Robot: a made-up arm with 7 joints.
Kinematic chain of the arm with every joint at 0, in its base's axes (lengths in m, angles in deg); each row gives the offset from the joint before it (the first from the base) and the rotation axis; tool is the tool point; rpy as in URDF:
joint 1: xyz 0 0 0.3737 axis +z
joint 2: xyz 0 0 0 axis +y
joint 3: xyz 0 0 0.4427 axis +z
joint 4: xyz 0.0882 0 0 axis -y
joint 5: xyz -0.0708 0 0.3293 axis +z
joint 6: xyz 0 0 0 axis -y
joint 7: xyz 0.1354 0 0 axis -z
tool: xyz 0 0 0 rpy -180 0 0
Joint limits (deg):
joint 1: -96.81..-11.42
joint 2: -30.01..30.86
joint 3: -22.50..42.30
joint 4: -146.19..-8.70
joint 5: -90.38..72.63
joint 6: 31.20..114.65
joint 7: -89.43..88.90
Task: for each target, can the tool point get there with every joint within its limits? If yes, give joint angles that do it. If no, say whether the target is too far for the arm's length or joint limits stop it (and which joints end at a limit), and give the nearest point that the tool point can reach.
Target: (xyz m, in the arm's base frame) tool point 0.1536 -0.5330 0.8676
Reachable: yes | joints -58.20 2.98 -8.19 -86.61 -76.47 54.46 59.84
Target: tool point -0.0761 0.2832 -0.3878
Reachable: no: joint limits stop it (at a limit: joint 1, joint 2, joint 3, joint 4) | nearest point 0.2917 0.1738 0.3088 | short by 0.795 m
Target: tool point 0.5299 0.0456 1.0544
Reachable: yes | joints -22.49 14.17 32.31 -42.62 41.53 55.17 -59.50
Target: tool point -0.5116 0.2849 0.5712
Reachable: no: joint limits stop it (at a limit: joint 1, joint 2, joint 3, joint 4, joint 6) | nearest point -0.2551 -0.1431 0.6288 | short by 0.502 m
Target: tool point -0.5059 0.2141 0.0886
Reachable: no: joint limits stop it (at a limit: joint 1, joint 2, joint 3, joint 4) | nearest point -0.2320 -0.2459 0.3388 | short by 0.591 m
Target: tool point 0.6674 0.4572 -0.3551
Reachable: no: too far | nearest point 0.4377 0.1705 0.3038 | short by 0.754 m
